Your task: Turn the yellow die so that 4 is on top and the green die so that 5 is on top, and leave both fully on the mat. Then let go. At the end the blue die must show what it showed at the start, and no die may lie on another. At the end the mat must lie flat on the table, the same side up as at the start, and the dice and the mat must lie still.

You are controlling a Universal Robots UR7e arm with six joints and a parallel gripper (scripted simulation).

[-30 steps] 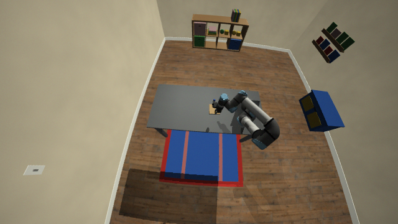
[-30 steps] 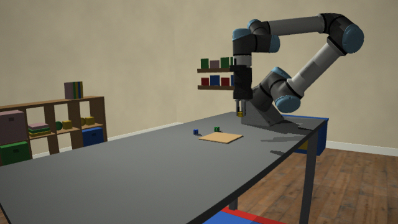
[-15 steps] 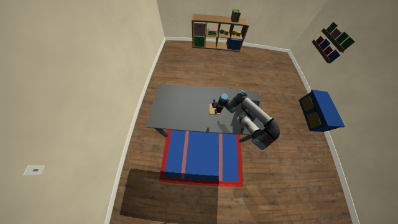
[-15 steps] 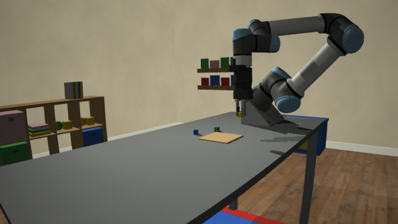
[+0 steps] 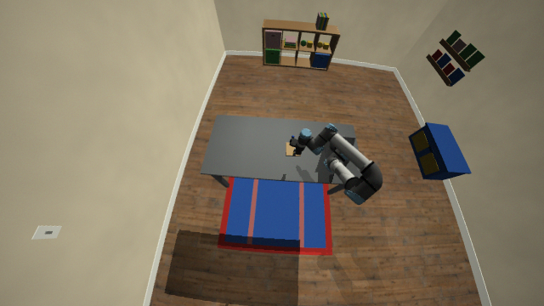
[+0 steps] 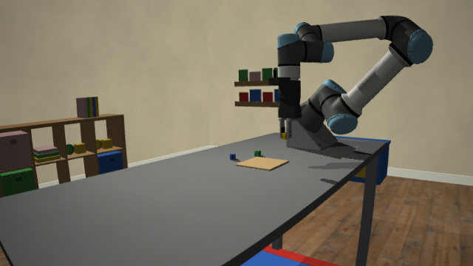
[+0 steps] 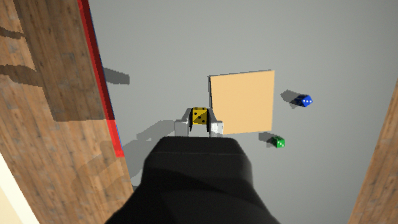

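The tan mat lies 12 cm below my hand, 10 cm to the right of it and 2 cm behind it. Also, from my hand: yellow die (1 cm below); then blue die (23 cm to the right, 11 cm below, 2 cm behind); then green die (18 cm to the right, 12 cm behind, 11 cm below).
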